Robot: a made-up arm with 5 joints.
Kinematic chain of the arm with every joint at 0, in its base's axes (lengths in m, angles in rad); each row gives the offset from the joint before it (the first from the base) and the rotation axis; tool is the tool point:
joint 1: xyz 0 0 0.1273 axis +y
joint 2: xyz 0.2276 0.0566 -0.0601 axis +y
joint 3: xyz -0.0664 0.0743 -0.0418 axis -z
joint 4: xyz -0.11 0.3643 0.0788 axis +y
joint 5: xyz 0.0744 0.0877 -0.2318 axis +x
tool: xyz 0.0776 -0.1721 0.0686
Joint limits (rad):
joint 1: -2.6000..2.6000
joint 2: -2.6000..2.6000
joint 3: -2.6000..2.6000
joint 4: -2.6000..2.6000
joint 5: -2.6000..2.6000
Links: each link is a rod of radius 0.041 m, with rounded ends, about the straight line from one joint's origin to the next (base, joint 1, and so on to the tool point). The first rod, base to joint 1, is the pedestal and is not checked.
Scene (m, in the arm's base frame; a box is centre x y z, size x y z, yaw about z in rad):
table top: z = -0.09
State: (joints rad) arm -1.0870 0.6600 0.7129 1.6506 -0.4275
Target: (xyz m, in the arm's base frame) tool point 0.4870 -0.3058 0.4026
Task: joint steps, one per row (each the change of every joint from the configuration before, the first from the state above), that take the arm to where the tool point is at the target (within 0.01 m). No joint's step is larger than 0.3 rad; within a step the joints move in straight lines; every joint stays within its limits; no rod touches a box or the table.
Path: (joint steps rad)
1: -0.0022 -0.0380 0.2696 -0.0939 -0.2090
2: -0.0021 -0.0380 0.2696 -0.0940 -0.2090
3: -0.0022 -0.0380 0.2696 -0.0939 -0.2090
4: -0.0021 -0.0380 0.2695 -0.0940 -0.2090
5: -0.0022 -0.0380 0.2696 -0.0939 -0.2090
6: -0.0021 -0.0380 0.2696 -0.0940 -0.2090
7: -0.0022 -0.0380 0.2696 -0.0939 -0.2089

